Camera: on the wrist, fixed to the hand. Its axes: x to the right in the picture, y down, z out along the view.
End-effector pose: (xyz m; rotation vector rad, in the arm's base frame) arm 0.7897 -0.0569 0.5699 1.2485 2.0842 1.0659
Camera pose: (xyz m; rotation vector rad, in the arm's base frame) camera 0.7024 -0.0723 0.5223 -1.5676 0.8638 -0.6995
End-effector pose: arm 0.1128 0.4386 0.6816 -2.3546 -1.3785 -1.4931
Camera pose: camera 0.0273 0.4912 0.6894 -0.7520 1.6519 -0.3044
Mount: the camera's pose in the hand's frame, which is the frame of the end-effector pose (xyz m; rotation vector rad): 0.0277 -0.0874 -0.0415 0.1638 0.7000 3.0536
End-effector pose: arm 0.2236 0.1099 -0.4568 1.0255 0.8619 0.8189
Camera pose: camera 0.2128 0.1231 -0.5560 -0.8178 0.6658 -1.8938
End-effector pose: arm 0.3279 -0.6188 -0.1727 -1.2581 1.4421 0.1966
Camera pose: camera 0.3748 -0.7000 -0.1363 -1.7105 -1.8429 -1.1389
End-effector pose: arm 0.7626 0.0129 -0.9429 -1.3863 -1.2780 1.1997
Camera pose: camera 0.7906 0.0485 -0.8530 1.5377 -1.7425 -0.8649
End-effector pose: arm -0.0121 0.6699 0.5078 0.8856 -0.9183 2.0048
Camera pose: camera 0.0359 0.7538 0.5358 1.1216 0.4750 -1.0274
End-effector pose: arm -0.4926 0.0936 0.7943 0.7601 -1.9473 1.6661
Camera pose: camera -0.4545 0.1217 0.8831 2.0120 0.4641 -0.8075
